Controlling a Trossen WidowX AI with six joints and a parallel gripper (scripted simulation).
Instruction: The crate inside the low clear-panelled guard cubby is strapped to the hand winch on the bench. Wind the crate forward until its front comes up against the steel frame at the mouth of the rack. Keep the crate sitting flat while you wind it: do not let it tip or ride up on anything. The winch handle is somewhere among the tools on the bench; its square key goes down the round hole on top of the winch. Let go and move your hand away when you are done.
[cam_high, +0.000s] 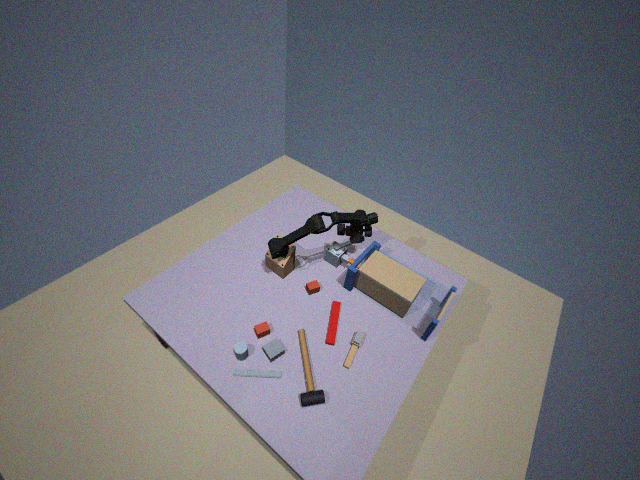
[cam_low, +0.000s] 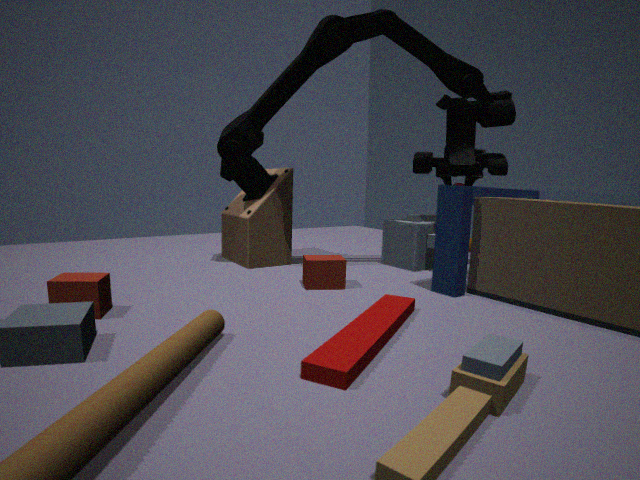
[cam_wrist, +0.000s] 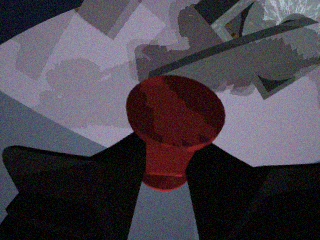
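Right now the winch handle is 5 cm to the right of my gripper tip, 3 cm below it and 1 cm behind it. The rest, counted from my gripper tip: red knob (1 cm to the right, 1 cm ahead); blue front frame (12 cm to the right, 12 cm ahead, 3 cm below); grey winch (11 cm to the right, 10 cm below, 5 cm behind).
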